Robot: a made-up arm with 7 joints.
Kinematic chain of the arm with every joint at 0, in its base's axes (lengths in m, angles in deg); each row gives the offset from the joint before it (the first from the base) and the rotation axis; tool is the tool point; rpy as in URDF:
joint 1: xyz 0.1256 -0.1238 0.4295 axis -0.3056 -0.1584 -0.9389
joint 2: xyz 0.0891 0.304 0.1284 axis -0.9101 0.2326 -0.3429
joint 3: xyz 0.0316 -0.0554 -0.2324 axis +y
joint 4: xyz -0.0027 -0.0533 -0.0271 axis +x
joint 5: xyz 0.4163 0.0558 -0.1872 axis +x
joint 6: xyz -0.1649 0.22 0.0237 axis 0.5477 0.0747 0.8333
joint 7: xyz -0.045 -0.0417 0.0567 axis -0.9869 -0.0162 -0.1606
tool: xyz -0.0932 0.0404 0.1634 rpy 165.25 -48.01 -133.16
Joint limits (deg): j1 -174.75..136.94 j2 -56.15..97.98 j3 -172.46..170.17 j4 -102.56..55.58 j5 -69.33..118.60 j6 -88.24..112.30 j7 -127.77..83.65
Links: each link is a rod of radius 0.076 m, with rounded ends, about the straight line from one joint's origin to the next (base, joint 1, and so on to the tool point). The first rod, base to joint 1, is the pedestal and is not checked.
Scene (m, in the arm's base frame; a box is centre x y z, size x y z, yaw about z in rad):
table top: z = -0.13
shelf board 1: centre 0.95 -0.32 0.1 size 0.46 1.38 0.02 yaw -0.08
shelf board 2: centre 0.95 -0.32 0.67 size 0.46 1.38 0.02 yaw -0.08
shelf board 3: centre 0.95 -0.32 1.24 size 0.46 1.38 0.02 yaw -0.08
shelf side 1: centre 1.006 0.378 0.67 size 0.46 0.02 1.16 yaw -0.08
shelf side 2: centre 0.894 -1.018 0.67 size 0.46 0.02 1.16 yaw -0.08
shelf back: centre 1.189 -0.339 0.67 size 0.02 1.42 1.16 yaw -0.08
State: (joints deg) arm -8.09 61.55 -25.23 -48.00 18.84 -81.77 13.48
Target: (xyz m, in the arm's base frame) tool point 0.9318 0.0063 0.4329
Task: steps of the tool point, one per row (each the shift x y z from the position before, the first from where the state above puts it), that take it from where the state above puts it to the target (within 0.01 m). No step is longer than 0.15 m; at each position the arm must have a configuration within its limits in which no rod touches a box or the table.
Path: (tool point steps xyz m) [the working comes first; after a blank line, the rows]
Joints at the target: 18.27 7.61 -69.13 -44.89 -9.49 -88.24 23.18
Straight joint move there: touches shelf board 1.

1: 0.0304 0.0370 0.0430
2: 0.0205 0.0325 0.0503
3: 0.0096 0.0290 0.0557
4: -0.0024 0.0260 0.0586
5: -0.0158 0.0237 0.0584
6: -0.0296 0.0216 0.0543
7: 0.1274 -0.0039 -0.0161
8: 0.1147 -0.0067 -0.0009
9: 0.0964 -0.0104 0.0077
10: 0.0749 -0.0121 0.0093

